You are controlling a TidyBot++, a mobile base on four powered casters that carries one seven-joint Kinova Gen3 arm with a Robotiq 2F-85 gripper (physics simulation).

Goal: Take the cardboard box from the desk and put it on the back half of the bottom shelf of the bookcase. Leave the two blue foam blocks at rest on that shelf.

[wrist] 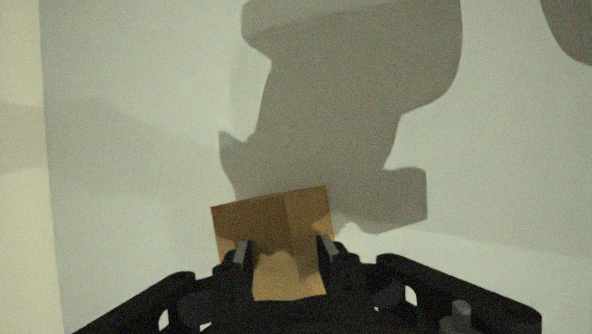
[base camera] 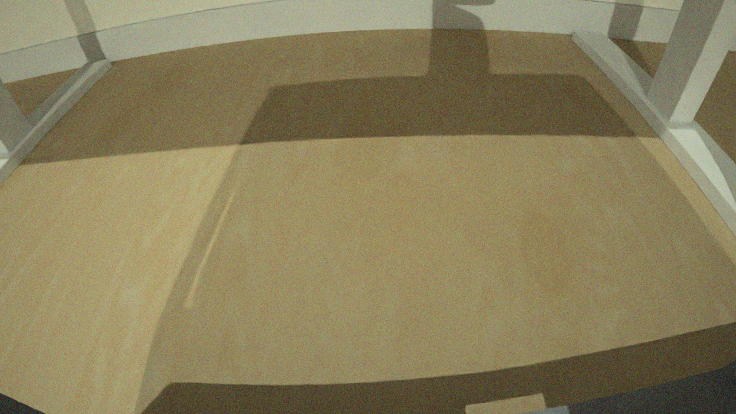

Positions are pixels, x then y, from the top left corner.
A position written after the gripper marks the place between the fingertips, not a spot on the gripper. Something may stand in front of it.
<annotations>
gripper: wrist 285, 253; not seen in the base camera view (out of frame)
cardboard box: wrist 282, 227; not seen in the base camera view (out of frame)
</annotations>
